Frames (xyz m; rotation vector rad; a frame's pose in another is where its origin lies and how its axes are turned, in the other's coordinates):
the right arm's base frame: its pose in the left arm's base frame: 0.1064 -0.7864 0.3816 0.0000 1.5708 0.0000
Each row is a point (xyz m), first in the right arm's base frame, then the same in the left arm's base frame.
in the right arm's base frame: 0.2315 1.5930 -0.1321
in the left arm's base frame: -0.0257 0.8066 0.1501
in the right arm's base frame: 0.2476 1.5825 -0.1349
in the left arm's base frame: -0.0285 0.7961 0.1340
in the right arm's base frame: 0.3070 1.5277 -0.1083
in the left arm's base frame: -0.0019 0.7413 0.0746
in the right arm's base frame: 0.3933 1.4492 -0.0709
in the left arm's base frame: 0.0355 0.6628 -0.0117
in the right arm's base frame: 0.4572 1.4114 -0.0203
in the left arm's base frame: 0.0861 0.6250 -0.0756
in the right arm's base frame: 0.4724 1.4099 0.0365
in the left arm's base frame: 0.1429 0.6235 -0.0908
